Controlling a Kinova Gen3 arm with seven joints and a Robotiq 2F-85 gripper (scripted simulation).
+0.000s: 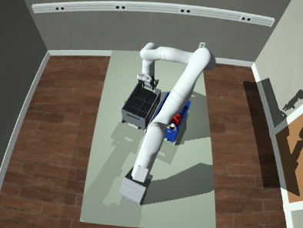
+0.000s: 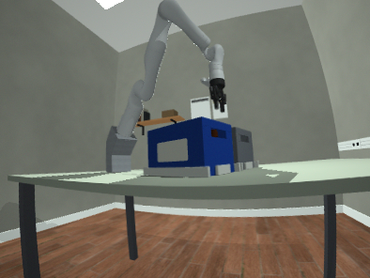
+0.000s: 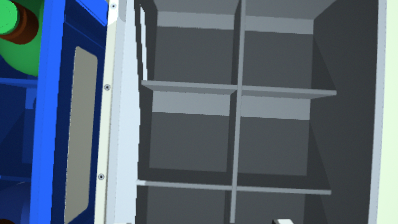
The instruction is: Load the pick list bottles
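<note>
Right now the white bottle is 21 cm below my hand, 20 cm to the right of it and 19 cm behind it. Round my hand: green-capped bottle (21 cm below, 16 cm behind, 11 cm to the right); then blue crate (21 cm below, 18 cm to the right, 9 cm behind); then grey crate (21 cm below, 4 cm to the left, 3 cm behind).
</note>
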